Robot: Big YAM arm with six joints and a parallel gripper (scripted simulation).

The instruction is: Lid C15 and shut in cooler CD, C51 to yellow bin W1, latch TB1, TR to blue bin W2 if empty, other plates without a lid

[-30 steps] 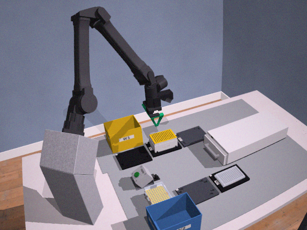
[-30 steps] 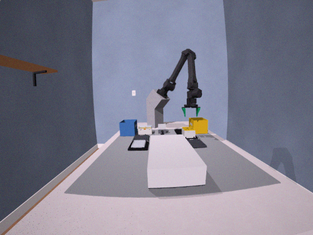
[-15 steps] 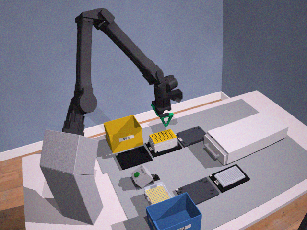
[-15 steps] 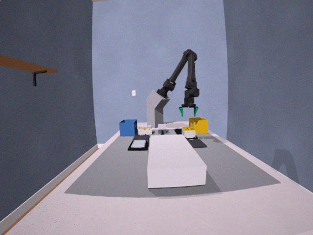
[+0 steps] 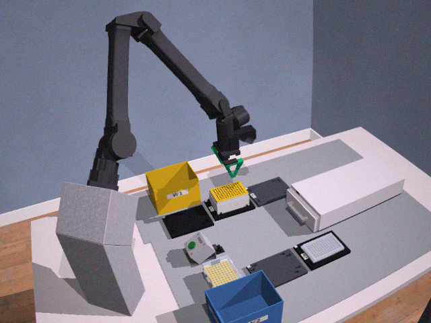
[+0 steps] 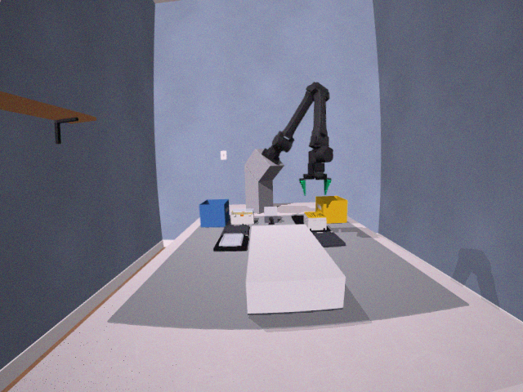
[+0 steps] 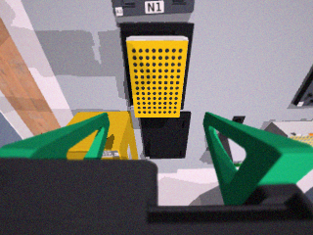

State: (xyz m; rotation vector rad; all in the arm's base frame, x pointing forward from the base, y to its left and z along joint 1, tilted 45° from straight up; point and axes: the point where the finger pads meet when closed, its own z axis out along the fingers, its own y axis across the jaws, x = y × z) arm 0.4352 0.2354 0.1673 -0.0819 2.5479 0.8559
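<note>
Now: the tip rack TR 120 mm below my hand, 10 mm to the right of it and 10 mm behind it. Also, from my hand: yellow bin W1: 210 mm behind, 130 mm below, 80 mm to the left; then N1 label: 160 mm below, 100 mm ahead, 20 mm to the left; then white assay plate: 210 mm behind, 160 mm below, 90 mm to the left.
</note>
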